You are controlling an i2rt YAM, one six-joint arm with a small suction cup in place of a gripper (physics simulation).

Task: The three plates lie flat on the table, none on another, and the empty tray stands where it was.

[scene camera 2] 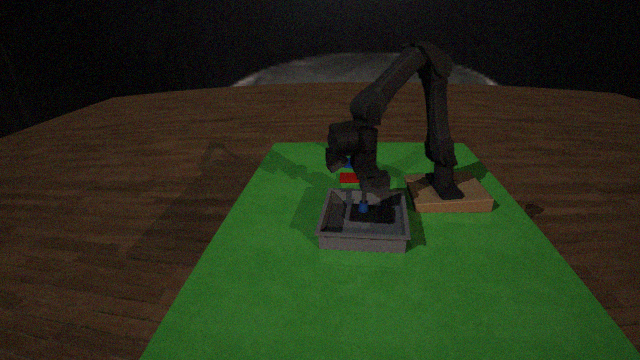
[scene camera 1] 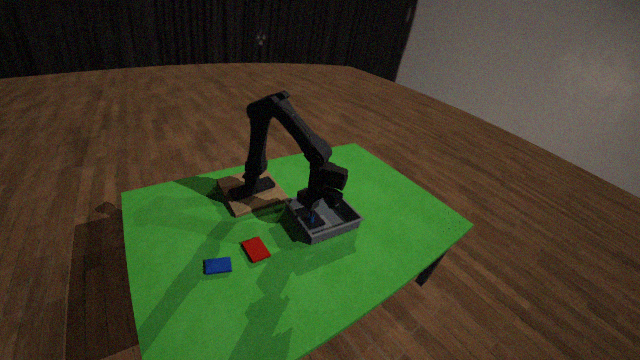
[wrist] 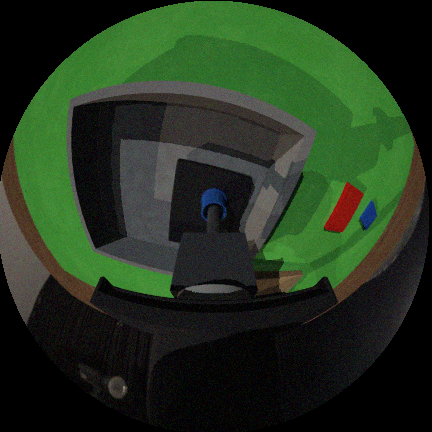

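Pixels of known places: hand at its tool point: [scene camera 2: 363, 213] [scene camera 1: 310, 222] [wrist: 213, 195]; arm's base at its link origin: [scene camera 2: 443, 186] [scene camera 1: 252, 189].
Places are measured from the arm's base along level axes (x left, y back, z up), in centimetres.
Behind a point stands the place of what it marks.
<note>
A black plate [scene camera 2: 378, 216] @[y -23.3, x 14.4, z -1.5 cm] [wrist: 189, 189] @[y -28.2, x 13.5, z -1.4 cm] lies flat on the floor of the grey tray [scene camera 1: 336, 230] @[y -37.7, x 14.6, z 0.1 cm] [scene camera 2: 362, 243] @[y -29.2, x 28.1, z -0.5 cm] [wrist: 181, 89] @[y -37.8, x 14.1, z 2.1 cm]. My suction cup [scene camera 1: 311, 219] [scene camera 2: 363, 207] [wrist: 213, 199] is down inside the tray and sits on the black plate's top face, with suction on. A red plate [scene camera 1: 255, 248] @[y -28.1, x -14.2, z -1.9 cm] [scene camera 2: 348, 177] @[y -29.9, x -13.1, z -1.9 cm] [wrist: 344, 207] @[y -28.6, x -12.6, z -1.9 cm] and a blue plate [scene camera 1: 217, 265] @[y -28.1, x -28.2, z -2.0 cm] [wrist: 368, 214] @[y -28.6, x -26.0, z -2.0 cm] lie flat on the green table top, apart from each other, to the side of the tray. The arm hides most of the tray floor in scene camera 1.
The green table top [scene camera 1: 201, 313] @[y -40.4, x -38.8, z -2.9 cm] [scene camera 2: 358, 304] @[y -31.5, x 45.7, z -2.9 cm] stands on a wooden floor. The arm's wooden base block [scene camera 1: 250, 203] @[y -7.3, x -4.8, z -0.8 cm] [scene camera 2: 447, 206] @[y -2.4, x 11.7, z -0.8 cm] stands close beside the tray. The tray walls surround the cup on all sides.
</note>
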